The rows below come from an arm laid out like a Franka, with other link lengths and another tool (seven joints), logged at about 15 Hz.
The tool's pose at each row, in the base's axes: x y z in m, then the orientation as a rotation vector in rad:
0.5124 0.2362 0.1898 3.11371 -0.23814 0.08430
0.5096 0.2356 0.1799 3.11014 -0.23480 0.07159
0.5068 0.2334 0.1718 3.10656 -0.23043 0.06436
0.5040 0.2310 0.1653 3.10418 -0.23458 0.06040
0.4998 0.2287 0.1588 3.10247 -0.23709 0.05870
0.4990 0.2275 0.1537 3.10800 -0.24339 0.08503
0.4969 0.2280 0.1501 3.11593 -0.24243 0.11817
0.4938 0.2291 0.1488 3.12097 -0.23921 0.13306
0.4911 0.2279 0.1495 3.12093 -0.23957 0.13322
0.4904 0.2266 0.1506 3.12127 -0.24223 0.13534
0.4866 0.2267 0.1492 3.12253 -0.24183 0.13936
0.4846 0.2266 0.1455 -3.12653 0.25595 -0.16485
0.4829 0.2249 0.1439 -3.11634 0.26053 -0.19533
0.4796 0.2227 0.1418 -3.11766 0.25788 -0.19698
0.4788 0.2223 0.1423 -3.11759 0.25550 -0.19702
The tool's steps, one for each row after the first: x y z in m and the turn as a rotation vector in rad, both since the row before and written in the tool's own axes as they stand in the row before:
-0.0032 0.0009 0.0098 -0.00468 -0.00773 -0.00214
-0.0028 0.0024 0.0080 -0.00432 -0.00424 -0.00277
-0.0027 0.0026 0.0065 -0.00238 -0.00238 0.00269
-0.0041 0.0027 0.0064 -0.00166 -0.00097 0.00165
-0.0008 0.0012 0.0051 0.00778 0.01621 0.00413
-0.0024 -0.0002 0.0035 0.01054 0.02030 -0.00052
-0.0033 -0.0006 0.0010 0.00616 0.00895 -0.00203
-0.0024 0.0016 -0.0009 -0.00001 0.00010 0.00023
-0.0004 0.0014 -0.0011 0.00066 0.00128 0.00171
-0.0039 0.0005 0.0011 0.00160 0.00241 -0.00025
-0.0023 0.0004 0.0035 0.00771 0.01549 0.00912
-0.0016 0.0020 0.0014 0.00941 0.01905 0.00386
-0.0031 0.0028 0.0017 -0.00100 0.00109 -0.00183
-0.0007 0.0005 -0.0006 0.00036 0.00000 -0.00149

